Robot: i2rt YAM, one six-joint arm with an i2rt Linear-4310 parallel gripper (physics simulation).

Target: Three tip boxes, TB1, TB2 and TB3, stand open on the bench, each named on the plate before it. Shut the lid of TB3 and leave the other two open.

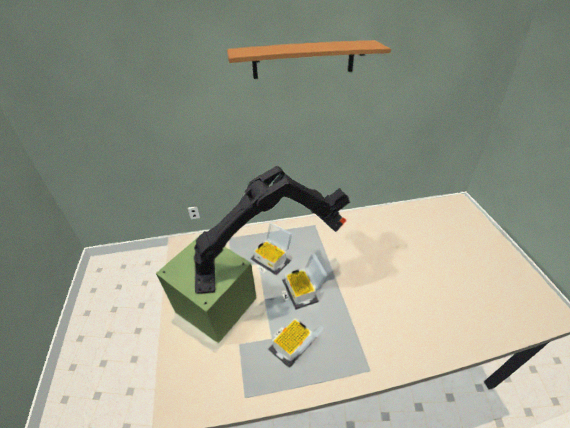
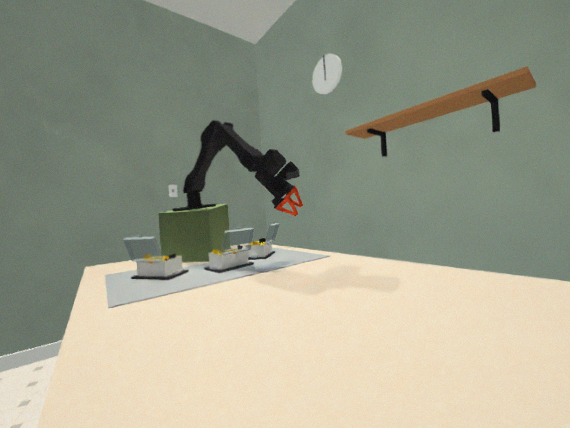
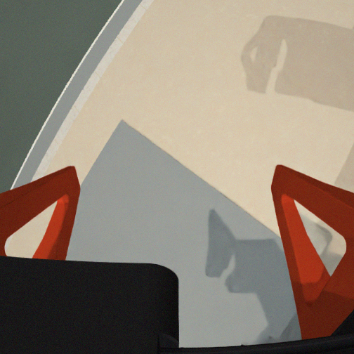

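Where they show: gripper, fingertip midpoint: (image 2: 299, 210); arm's base, link origin: (image 1: 205, 269) (image 2: 195, 208).
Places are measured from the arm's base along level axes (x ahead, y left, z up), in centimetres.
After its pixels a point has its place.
Three tip boxes with yellow racks and clear lids stand on the grey mat (image 1: 342, 350) @[z -24.2, x 45.5, y -28.3 cm] (image 2: 120, 295) @[z -24.2, x 44.3, y -34.9 cm] (image 3: 130, 200). The one nearest the back wall (image 1: 270, 253) @[z -18.5, x 25.7, y 19.5 cm] (image 2: 261, 250) @[z -20.7, x 31.8, y 17.8 cm], the middle one (image 1: 300, 283) (image 2: 229, 259) and the one farthest from that wall (image 1: 292, 337) @[z -18.3, x 27.8, y -22.4 cm] (image 2: 161, 268) @[z -20.6, x 34.1, y -22.6 cm] all have their lids raised. The names on their plates are too small to read, so I cannot tell which is TB3. My gripper (image 1: 342, 221) (image 2: 298, 210) @[z -4.2, x 53.6, y 22.5 cm] (image 3: 175, 176) is wide open and empty, high above the bench, past the boxes on the side away from the arm's base.
The green pedestal (image 1: 232, 305) @[z -12.4, x 7.7, y -8.8 cm] (image 2: 187, 235) @[z -12.4, x 9.4, y -7.0 cm] carries the arm beside the mat. An orange-brown shelf (image 1: 310, 50) (image 2: 445, 105) is fixed high on the back wall. The arm's shadow falls on the tan bench top (image 1: 440, 280) @[z -24.5, x 98.4, y -6.7 cm] (image 2: 320, 350) @[z -24.5, x 98.7, y -12.8 cm] (image 3: 190, 100).
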